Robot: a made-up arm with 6 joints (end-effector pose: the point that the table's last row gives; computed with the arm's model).
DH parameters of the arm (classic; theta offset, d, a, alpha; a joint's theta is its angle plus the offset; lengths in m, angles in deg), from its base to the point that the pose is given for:
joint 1: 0 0.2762 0 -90
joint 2: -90 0 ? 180
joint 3: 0 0 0 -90
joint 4: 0 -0.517 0 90
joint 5: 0 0.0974 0 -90
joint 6: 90 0 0 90
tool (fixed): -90 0 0 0
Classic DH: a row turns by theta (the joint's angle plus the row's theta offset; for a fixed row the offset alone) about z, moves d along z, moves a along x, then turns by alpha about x.
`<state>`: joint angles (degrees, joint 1 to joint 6).
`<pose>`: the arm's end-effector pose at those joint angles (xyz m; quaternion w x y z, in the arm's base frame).
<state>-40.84 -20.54 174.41 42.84 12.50 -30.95</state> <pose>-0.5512 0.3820 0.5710 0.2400 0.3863 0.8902 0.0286</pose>
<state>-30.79 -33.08 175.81 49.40 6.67 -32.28</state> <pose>-0.6371 0.3058 0.4021 0.3192 0.2507 0.9112 0.0712</pose>
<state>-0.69 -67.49 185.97 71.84 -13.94 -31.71</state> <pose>-0.5443 -0.0238 -0.0445 0.4987 -0.2753 0.7938 0.2129</pose>
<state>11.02 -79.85 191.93 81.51 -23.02 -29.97</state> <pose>-0.3948 -0.0915 -0.1449 0.5357 -0.4854 0.6513 0.2306</pose>
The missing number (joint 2, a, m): 0.5256
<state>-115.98 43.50 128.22 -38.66 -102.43 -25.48</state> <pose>-0.2742 -0.3892 1.1667 0.7305 0.2802 -0.0436 -0.6212</pose>
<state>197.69 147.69 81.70 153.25 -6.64 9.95</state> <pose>-0.4798 -0.2443 -0.6224 0.5032 -0.0384 0.8626 -0.0354</pose>
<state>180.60 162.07 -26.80 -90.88 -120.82 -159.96</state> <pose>0.3340 0.0020 -0.0479 0.3667 0.3434 -0.5209 -0.6901</pose>
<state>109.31 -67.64 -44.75 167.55 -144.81 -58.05</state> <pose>-0.0838 -0.0484 0.6966 0.7990 0.2845 -0.2846 -0.4469</pose>
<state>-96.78 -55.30 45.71 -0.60 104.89 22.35</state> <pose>-0.0342 0.5376 1.0831 0.2867 0.6826 0.6712 -0.0381</pose>
